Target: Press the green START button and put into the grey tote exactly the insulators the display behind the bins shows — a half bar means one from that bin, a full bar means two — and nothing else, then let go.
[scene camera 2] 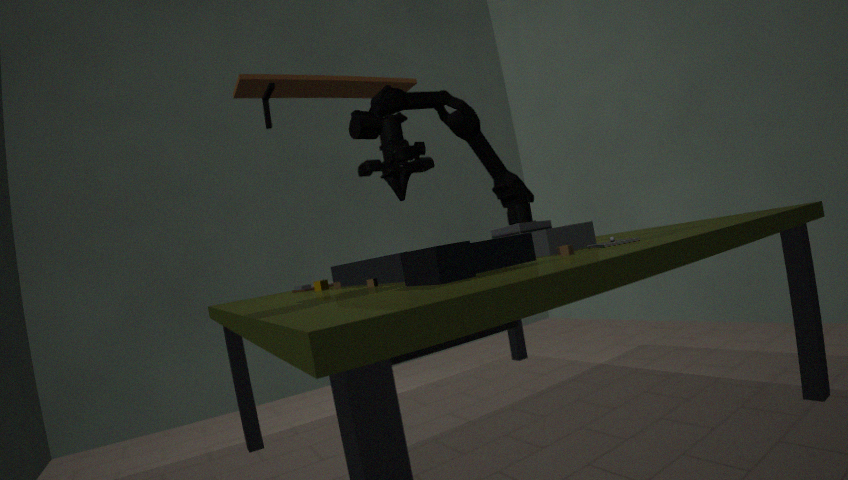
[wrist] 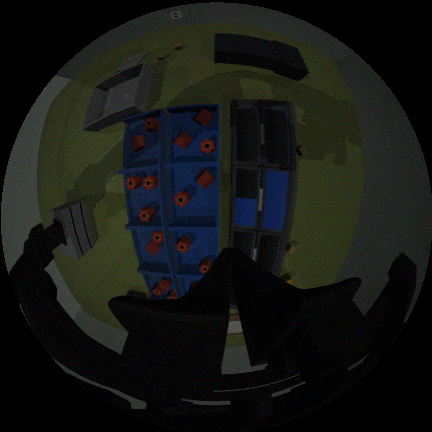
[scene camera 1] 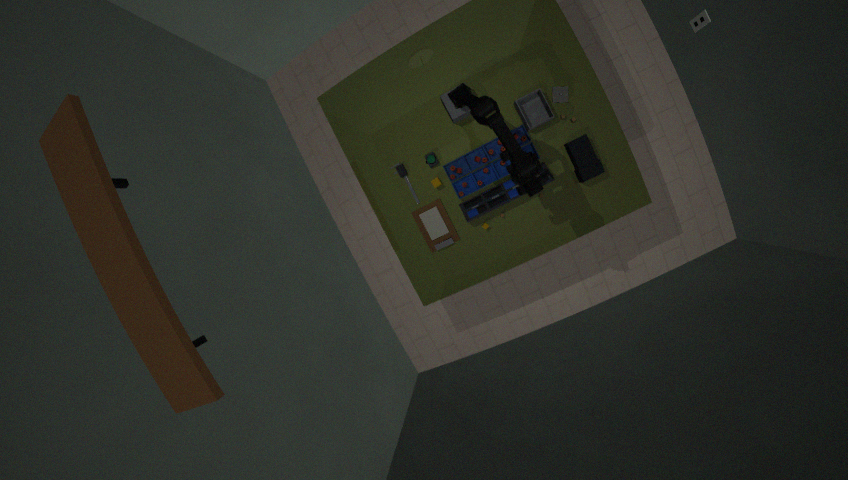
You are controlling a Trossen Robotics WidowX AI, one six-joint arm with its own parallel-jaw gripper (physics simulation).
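Seen in the pictures: gripper, between the fingertips: (scene camera 2: 402, 200) (wrist: 228, 253); arm's base, origin of its link: (scene camera 2: 521, 224) (wrist: 59, 231) (scene camera 1: 460, 100).
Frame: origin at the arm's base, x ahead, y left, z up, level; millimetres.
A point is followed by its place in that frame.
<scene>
My gripper (scene camera 2: 402, 198) {x 399, y 116, z 103 mm} (wrist: 228, 253) {x 399, y 116, z 103 mm} is shut and empty, high above the bins and display. Blue bins (scene camera 1: 490, 177) (wrist: 192, 212) hold red-orange insulators (scene camera 1: 477, 159) (wrist: 207, 146). The dark display (wrist: 246, 131) {x 418, y 236, z -38 mm} stands alongside them. In the wrist view its second row from the top shows a half blue bar (wrist: 245, 212) {x 441, y 109, z -37 mm} and a full blue bar (wrist: 275, 200) {x 479, y 140, z -22 mm}; its top row is dark. Scene camera 1 shows another blue bar (scene camera 1: 473, 212) {x 521, y -95, z -21 mm} near its other end. My fingers hide the lower rows in the wrist view. The grey tote (scene camera 1: 537, 111) {x 145, y 342, z -78 mm} (wrist: 120, 97) {x 138, y 323, z -78 mm} looks empty. The green START button (scene camera 1: 431, 159) {x 213, y -215, z -44 mm} stands beyond the bins' far end.
A dark box (scene camera 1: 584, 157) {x 421, y 480, z -32 mm} (wrist: 247, 51) {x 396, y 437, z -32 mm} stands beyond one end of the display. A clipboard (scene camera 1: 434, 223) {x 522, y -301, z -72 mm}, a yellow cube (scene camera 1: 436, 182) {x 328, y -226, z -45 mm} and a brush-like tool (scene camera 1: 401, 170) {x 213, y -380, z -65 mm} lie near the other end. A small grey plate (scene camera 1: 560, 93) {x 96, y 470, z -69 mm} (wrist: 131, 61) {x 108, y 464, z -77 mm} lies beside the tote. A wall shelf (scene camera 2: 321, 88) shows behind the arm.
</scene>
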